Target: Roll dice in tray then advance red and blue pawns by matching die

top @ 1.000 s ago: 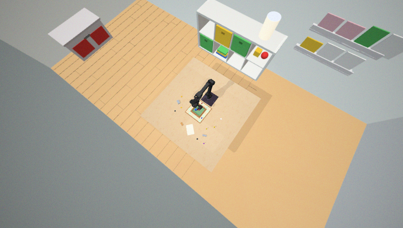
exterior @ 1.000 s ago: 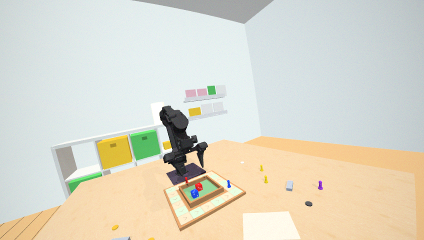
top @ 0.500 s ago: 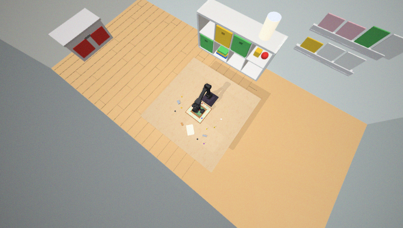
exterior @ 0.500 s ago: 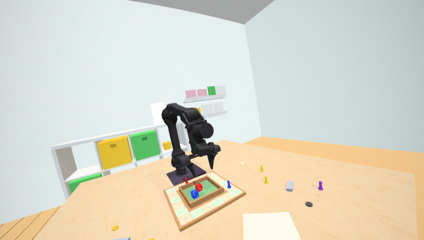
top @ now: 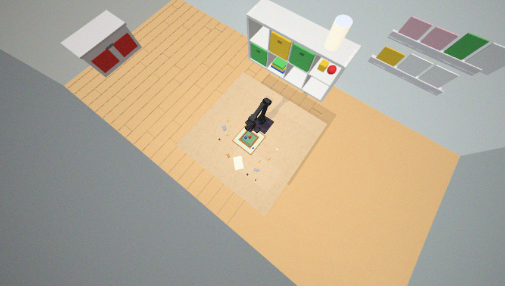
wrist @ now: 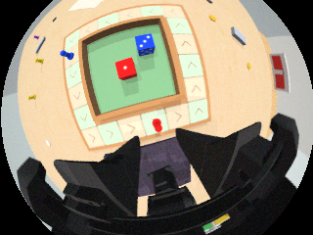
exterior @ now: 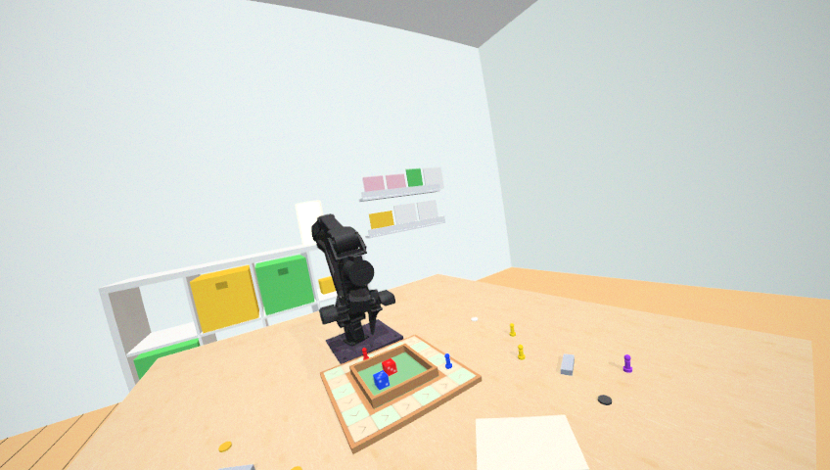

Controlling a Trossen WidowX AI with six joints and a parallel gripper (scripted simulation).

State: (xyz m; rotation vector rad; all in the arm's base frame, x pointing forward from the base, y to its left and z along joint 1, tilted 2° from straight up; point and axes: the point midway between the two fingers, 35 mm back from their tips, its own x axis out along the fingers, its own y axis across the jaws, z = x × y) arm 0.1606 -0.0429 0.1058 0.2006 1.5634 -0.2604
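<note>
My gripper tip is now 50 mm above the red pawn and 10 mm past it. Round my gripper tip: green tray 110 mm ahead, 70 mm below; then white sheet 420 mm ahead, 80 mm below, 20 mm to the left; then blue pawn 190 mm ahead, 100 mm to the left, 50 mm below.
</note>
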